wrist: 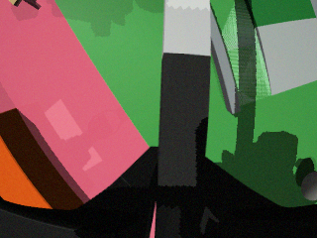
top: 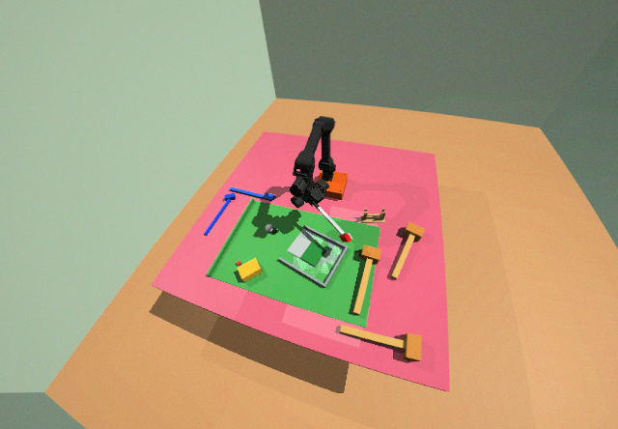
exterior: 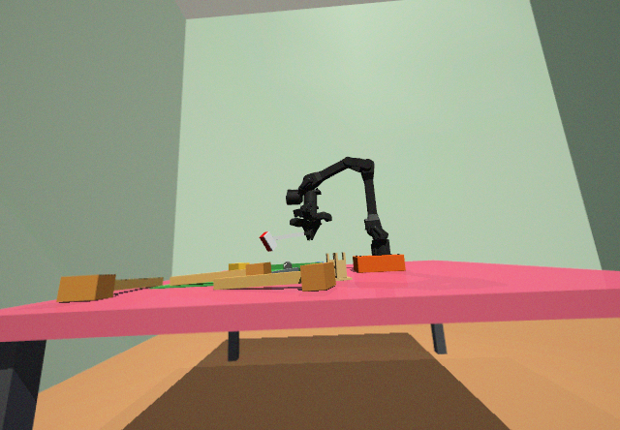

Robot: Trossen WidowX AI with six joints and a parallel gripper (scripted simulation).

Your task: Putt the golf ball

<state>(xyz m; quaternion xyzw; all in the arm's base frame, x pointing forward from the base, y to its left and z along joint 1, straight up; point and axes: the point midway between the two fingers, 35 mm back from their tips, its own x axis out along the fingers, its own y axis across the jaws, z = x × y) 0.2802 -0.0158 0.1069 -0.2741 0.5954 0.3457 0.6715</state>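
My gripper tip is now 9 cm to the right of the red putter, 7 cm short of it and 1 cm below it. Also, from my gripper tip: wooden stand 30 cm to the left, 10 cm below, 7 cm behind; then yellow block 35 cm ahead, 21 cm to the right, 10 cm below; then white golf ball 21 cm to the right, 12 cm ahead, 10 cm below.
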